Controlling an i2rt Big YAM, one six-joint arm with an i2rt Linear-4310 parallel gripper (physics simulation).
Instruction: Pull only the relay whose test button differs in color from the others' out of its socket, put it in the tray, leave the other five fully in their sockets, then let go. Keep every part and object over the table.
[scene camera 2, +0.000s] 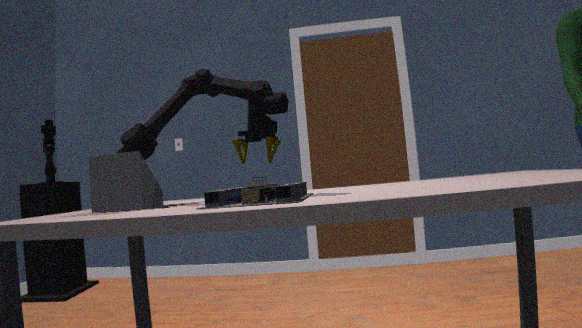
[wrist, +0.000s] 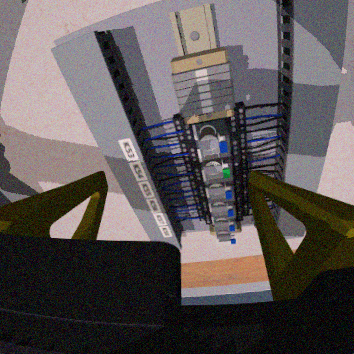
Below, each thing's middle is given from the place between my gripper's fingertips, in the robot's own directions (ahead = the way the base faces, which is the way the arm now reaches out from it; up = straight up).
Scene:
The relay panel (wrist: 145, 44) lies 11 cm below my hand, 6 cm to the right of it and 2 cm ahead of it.

